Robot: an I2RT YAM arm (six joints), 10 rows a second.
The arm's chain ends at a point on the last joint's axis. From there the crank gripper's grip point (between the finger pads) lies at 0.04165 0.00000 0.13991 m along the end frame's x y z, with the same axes.
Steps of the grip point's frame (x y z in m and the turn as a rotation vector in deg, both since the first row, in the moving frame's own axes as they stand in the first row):
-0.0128, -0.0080, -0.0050, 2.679, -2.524, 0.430
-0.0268, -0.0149, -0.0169, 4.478, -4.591, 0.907
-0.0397, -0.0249, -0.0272, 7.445, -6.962, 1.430
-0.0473, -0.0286, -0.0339, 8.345, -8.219, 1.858
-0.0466, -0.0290, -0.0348, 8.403, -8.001, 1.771
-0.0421, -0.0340, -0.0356, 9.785, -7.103, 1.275
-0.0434, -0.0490, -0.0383, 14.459, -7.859, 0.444
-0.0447, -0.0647, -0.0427, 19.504, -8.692, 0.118
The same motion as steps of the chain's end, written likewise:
-0.0066, -0.0017, -0.0066, 2.679, -2.524, 0.430
-0.0156, -0.0044, -0.0194, 4.478, -4.591, 0.907
-0.0227, -0.0073, -0.0301, 7.445, -6.962, 1.430
-0.0273, -0.0090, -0.0370, 8.345, -8.219, 1.858
-0.0271, -0.0092, -0.0378, 8.403, -8.001, 1.771
-0.0248, -0.0106, -0.0377, 9.785, -7.103, 1.275
-0.0242, -0.0137, -0.0382, 14.459, -7.859, 0.444
-0.0235, -0.0172, -0.0393, 19.504, -8.692, 0.118

